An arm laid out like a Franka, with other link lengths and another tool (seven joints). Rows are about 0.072 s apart.
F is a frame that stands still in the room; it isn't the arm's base.
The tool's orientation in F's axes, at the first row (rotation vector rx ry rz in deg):
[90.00, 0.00, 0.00]
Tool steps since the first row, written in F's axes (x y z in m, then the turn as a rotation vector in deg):
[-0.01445, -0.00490, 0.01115, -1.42, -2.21, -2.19]
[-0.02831, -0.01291, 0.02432, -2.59, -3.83, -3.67]
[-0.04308, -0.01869, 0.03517, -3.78, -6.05, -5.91]
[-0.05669, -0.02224, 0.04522, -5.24, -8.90, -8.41]
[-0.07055, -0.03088, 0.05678, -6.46, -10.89, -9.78]
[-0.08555, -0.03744, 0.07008, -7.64, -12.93, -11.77]
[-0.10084, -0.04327, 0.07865, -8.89, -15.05, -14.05]
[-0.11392, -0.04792, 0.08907, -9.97, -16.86, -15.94]
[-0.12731, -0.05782, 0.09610, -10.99, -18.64, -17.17]
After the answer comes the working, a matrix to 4 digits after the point.
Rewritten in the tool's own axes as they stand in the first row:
[-0.01445, 0.01115, 0.00490, -1.42, -2.19, 2.21]
[-0.02831, 0.02432, 0.01291, -2.59, -3.67, 3.83]
[-0.04308, 0.03517, 0.01869, -3.78, -5.91, 6.05]
[-0.05669, 0.04522, 0.02224, -5.24, -8.41, 8.90]
[-0.07055, 0.05678, 0.03088, -6.46, -9.78, 10.89]
[-0.08555, 0.07008, 0.03744, -7.64, -11.77, 12.93]
[-0.10084, 0.07865, 0.04327, -8.89, -14.05, 15.05]
[-0.11392, 0.08907, 0.04792, -9.97, -15.94, 16.86]
[-0.12731, 0.09610, 0.05782, -10.99, -17.17, 18.64]

The tool's axes in the first row as the columns of a matrix, in F's axes (rounded; the answer above uses it unrounded):
[1.0000, 0.0000, 0.0000]
[0.0000, 0.0000, -1.0000]
[0.0000, 1.0000, 0.0000]

